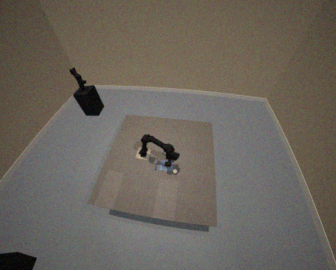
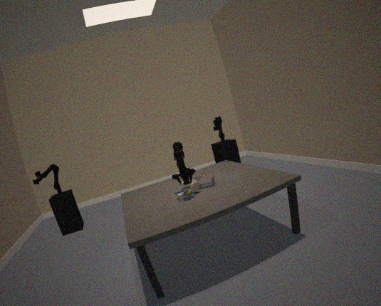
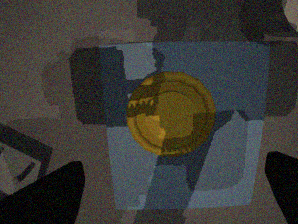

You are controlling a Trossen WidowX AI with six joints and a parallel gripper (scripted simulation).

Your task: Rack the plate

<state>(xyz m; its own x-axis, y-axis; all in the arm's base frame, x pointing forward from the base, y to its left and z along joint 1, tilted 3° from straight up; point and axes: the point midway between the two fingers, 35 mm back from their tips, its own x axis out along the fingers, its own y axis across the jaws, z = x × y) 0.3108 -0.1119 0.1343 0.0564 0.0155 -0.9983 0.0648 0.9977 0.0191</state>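
Right now my gripper tip is 80 mm above the yellow plate. The rest, counted from my gripper tip: white round disc 90 mm to the right, 70 mm below, 70 mm ahead; wire dish rack 180 mm to the left, 70 mm below, 30 mm behind; light blue mat 90 mm below, 30 mm behind, 10 mm to the right.
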